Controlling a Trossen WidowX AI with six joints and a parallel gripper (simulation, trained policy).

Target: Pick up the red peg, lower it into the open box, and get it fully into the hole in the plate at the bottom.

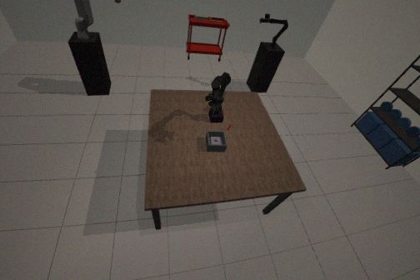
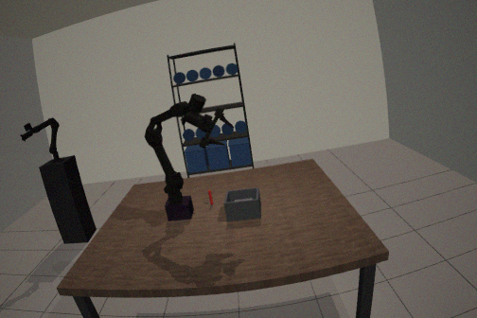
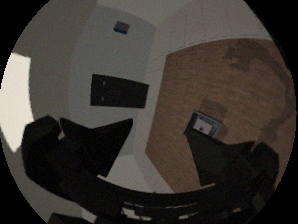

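Now: the red peg 15 cm behind my gripper tip, 25 cm to the left of it and 36 cm below it. Round my gripper tip: pale plate: 2 cm ahead, 7 cm to the left, 36 cm below; grey box: 2 cm ahead, 7 cm to the left, 37 cm below.
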